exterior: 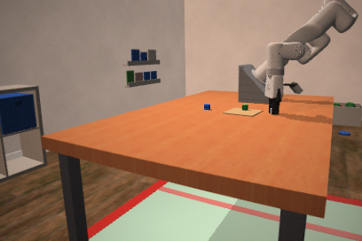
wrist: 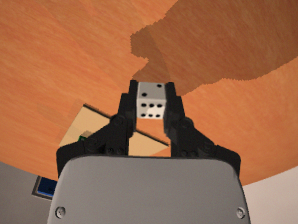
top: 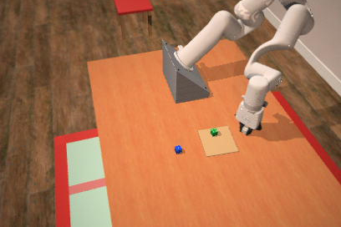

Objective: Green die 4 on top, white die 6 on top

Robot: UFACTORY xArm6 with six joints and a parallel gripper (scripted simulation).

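The tan mat is 10 mm behind my hand, 140 mm to the right of it and 20 mm below it. Also, from my hand: green die 40 mm behind, 130 mm to the right, 10 mm below; blue die 20 mm behind, 310 mm to the right, 10 mm below; white die 10 mm below.
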